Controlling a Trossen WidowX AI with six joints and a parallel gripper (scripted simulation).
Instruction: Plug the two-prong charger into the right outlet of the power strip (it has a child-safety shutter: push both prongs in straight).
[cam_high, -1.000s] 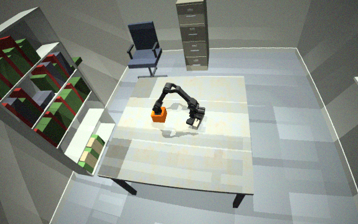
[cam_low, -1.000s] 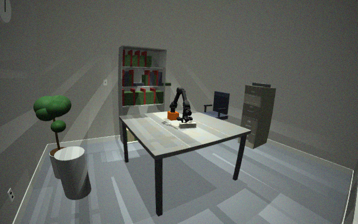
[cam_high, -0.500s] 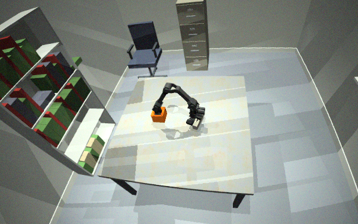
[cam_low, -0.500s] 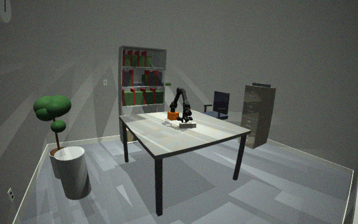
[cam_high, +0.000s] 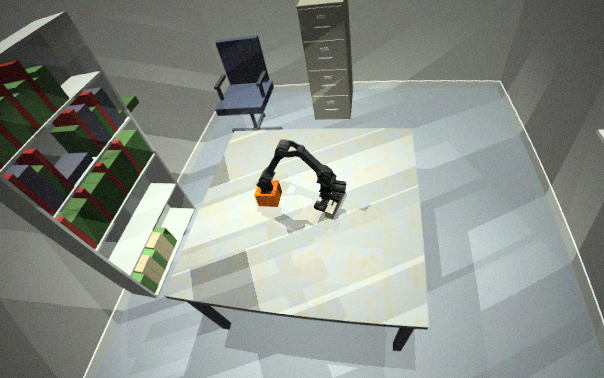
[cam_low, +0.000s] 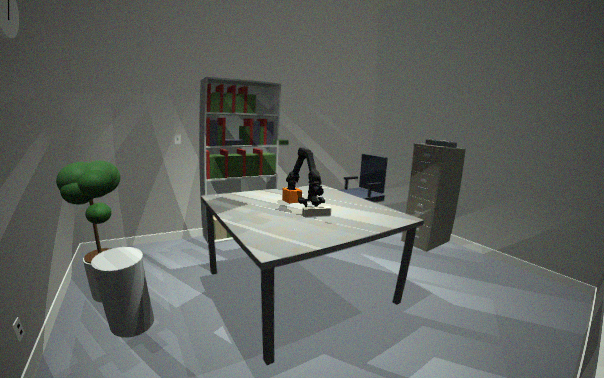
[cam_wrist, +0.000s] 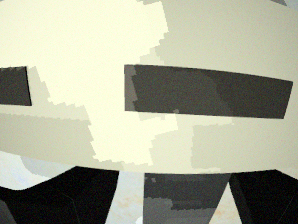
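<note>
Right now the two-prong charger is 2 cm ahead of my gripper tip, 1 cm to the right of it and 1 cm above it.
</note>
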